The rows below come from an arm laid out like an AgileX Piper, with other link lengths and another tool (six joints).
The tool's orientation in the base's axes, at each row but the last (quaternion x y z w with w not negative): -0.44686 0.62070 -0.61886 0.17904; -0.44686 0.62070 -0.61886 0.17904; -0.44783 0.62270 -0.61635 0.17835; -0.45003 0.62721 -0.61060 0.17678; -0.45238 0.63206 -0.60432 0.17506; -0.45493 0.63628 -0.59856 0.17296; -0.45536 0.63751 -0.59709 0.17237; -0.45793 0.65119 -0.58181 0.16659; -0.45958 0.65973 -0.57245 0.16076; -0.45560 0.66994 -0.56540 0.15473
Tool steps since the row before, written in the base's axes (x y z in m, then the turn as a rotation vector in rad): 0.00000 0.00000 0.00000 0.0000 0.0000 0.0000; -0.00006 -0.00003 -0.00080 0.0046 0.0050 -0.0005; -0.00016 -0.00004 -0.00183 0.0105 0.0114 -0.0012; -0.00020 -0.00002 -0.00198 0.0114 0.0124 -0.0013; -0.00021 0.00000 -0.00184 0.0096 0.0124 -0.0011; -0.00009 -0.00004 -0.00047 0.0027 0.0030 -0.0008; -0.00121 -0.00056 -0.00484 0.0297 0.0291 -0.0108; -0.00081 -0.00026 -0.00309 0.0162 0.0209 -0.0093; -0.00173 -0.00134 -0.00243 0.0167 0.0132 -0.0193; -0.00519 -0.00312 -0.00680 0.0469 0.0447 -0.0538
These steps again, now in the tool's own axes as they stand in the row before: 0.00000 0.00000 0.00000 0.0000 0.0000 0.0000; -0.00021 0.00077 0.00011 -0.0065 -0.0019 0.0006; -0.00049 0.00176 0.00022 -0.0149 -0.0043 0.0014; -0.00053 0.00190 0.00024 -0.0162 -0.0046 0.0015; -0.00049 0.00177 0.00022 -0.0152 -0.0042 0.0001; -0.00007 0.00047 0.00006 -0.0040 -0.0007 0.0004; -0.00049 0.00497 0.00052 -0.0420 -0.0049 0.0075; -0.00035 0.00316 0.00038 -0.0280 -0.0001 0.0020; 0.00121 0.00303 0.00025 -0.0253 0.0093 0.0100; 0.00314 0.00854 0.00030 -0.0769 0.0255 0.0232
